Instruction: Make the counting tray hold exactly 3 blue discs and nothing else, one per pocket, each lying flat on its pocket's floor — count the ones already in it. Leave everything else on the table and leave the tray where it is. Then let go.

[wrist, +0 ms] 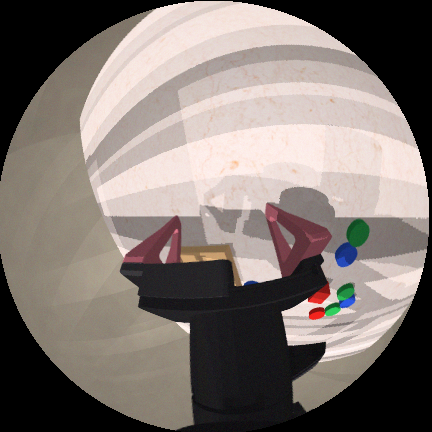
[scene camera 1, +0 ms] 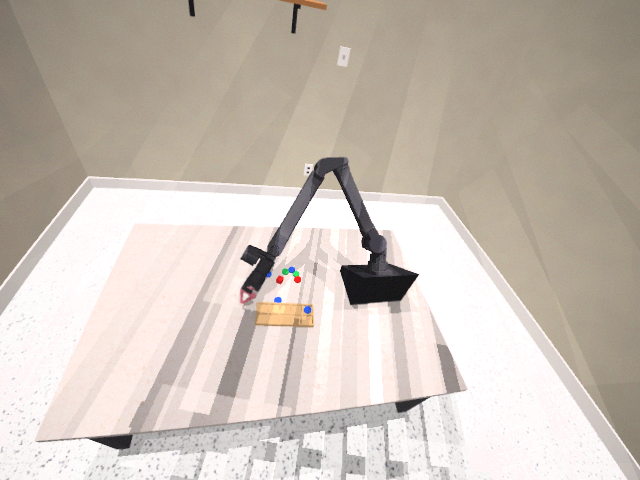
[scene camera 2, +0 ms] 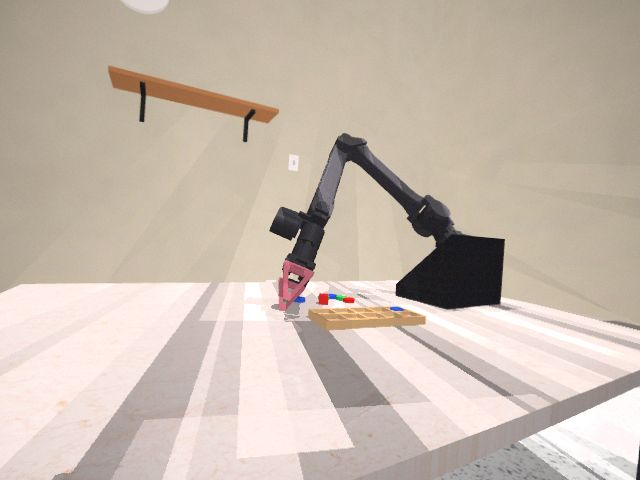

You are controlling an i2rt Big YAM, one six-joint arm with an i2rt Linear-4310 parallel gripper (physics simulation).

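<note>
The wooden counting tray [scene camera 1: 284, 325] [scene camera 2: 372, 324] [wrist: 207, 248] has one blue disc [scene camera 1: 307, 310] [scene camera 2: 396, 308] at the right end of its back row. A second blue disc [scene camera 1: 278, 299] [wrist: 251, 283] lies just behind the tray, mostly hidden in the wrist view. A third blue disc [scene camera 1: 268, 274] [scene camera 2: 300, 299] [wrist: 346, 254] lies behind the gripper, and a fourth blue disc [scene camera 1: 291, 269] [scene camera 2: 332, 296] [wrist: 347, 301] lies farther back. My gripper [scene camera 1: 248, 299] [scene camera 2: 284, 305] [wrist: 222, 213] is open and empty, low over the table, left of the tray.
A red block [scene camera 1: 279, 279] [scene camera 2: 323, 298] [wrist: 319, 294], a red disc [scene camera 1: 297, 279] [scene camera 2: 349, 299] [wrist: 316, 313] and two green discs lie around the farthest blue disc. Another green disc [wrist: 358, 232] touches or nearly touches the blue disc behind the gripper.
</note>
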